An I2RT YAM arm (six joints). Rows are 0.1 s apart.
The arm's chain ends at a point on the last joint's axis. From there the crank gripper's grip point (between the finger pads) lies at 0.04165 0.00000 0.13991 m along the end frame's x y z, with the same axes.
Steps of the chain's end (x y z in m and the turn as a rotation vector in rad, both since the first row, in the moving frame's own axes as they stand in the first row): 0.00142, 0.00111, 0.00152, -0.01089, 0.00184, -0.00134; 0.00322, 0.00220, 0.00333, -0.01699, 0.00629, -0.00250; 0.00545, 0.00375, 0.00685, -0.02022, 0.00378, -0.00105; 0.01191, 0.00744, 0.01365, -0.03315, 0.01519, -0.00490; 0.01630, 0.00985, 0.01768, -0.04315, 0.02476, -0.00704
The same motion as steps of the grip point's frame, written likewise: 0.00168, 0.00258, 0.00144, -0.01089, 0.00184, -0.00134; 0.00410, 0.00447, 0.00305, -0.01699, 0.00629, -0.00250; 0.00598, 0.00653, 0.00666, -0.02022, 0.00378, -0.00105; 0.01404, 0.01186, 0.01293, -0.03315, 0.01519, -0.00490; 0.01977, 0.01556, 0.01648, -0.04315, 0.02476, -0.00704
